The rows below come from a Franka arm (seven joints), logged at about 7 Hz.
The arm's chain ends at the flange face. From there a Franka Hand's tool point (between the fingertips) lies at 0.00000 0.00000 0.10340 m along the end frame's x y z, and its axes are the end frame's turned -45 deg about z.
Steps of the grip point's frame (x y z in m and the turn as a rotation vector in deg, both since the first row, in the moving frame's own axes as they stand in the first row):
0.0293, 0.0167, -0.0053, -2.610, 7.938, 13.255
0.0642, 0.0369, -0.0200, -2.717, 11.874, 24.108
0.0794, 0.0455, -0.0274, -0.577, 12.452, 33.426
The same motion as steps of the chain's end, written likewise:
0.0185, -0.0037, -0.0042, 3.767, 7.459, 13.255
0.0511, -0.0119, -0.0177, 6.475, 10.317, 24.108
0.0685, -0.0145, -0.0250, 8.397, 9.213, 33.426

